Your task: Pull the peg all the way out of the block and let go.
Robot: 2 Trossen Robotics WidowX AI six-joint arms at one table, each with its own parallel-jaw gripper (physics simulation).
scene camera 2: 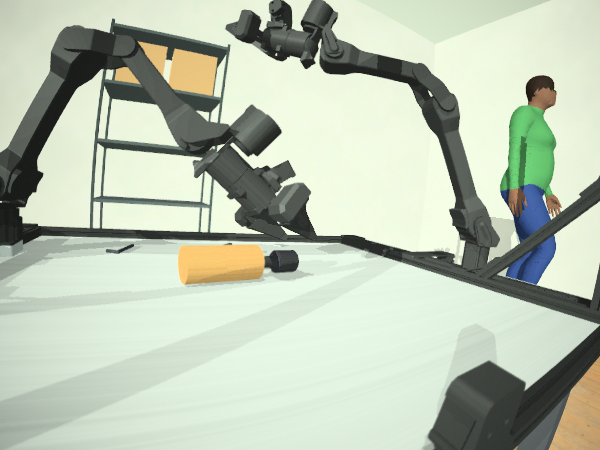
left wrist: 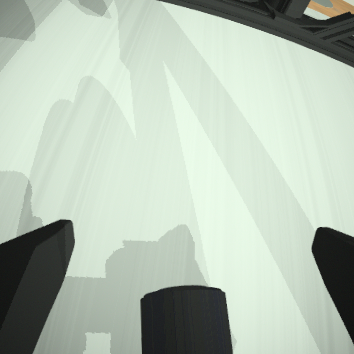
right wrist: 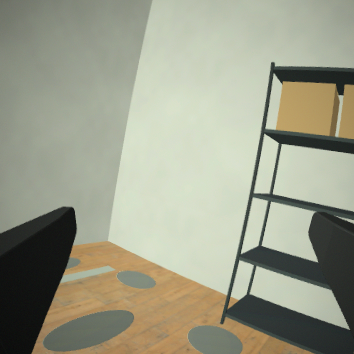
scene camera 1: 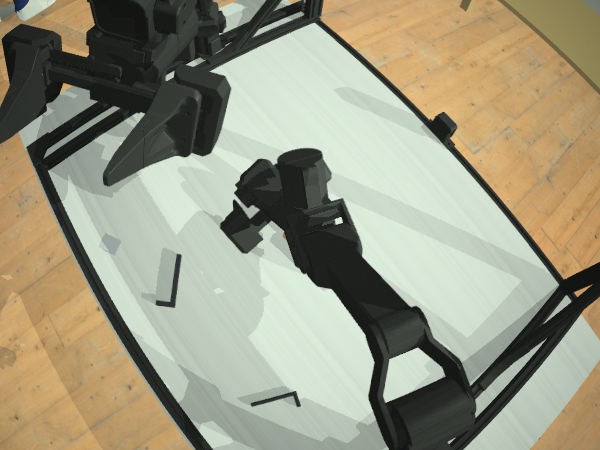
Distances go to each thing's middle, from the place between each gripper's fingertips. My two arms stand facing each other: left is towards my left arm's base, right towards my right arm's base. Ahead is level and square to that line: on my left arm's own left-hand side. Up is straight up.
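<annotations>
With the dark peg [left wrist: 184,311], my left hand is 3 cm past it, 7 cm to the right of it and 4 cm above it. The wooden block [scene camera 2: 196,263] is 7 cm behind my left hand and 13 cm to the left of it, and it's 4 cm below it.
From my right hand, it's the wooden block that sits 26 cm behind, 3 cm to the right and 49 cm below. The dark peg is 22 cm behind my right hand, 9 cm to the right of it, and 50 cm below it.
</annotations>
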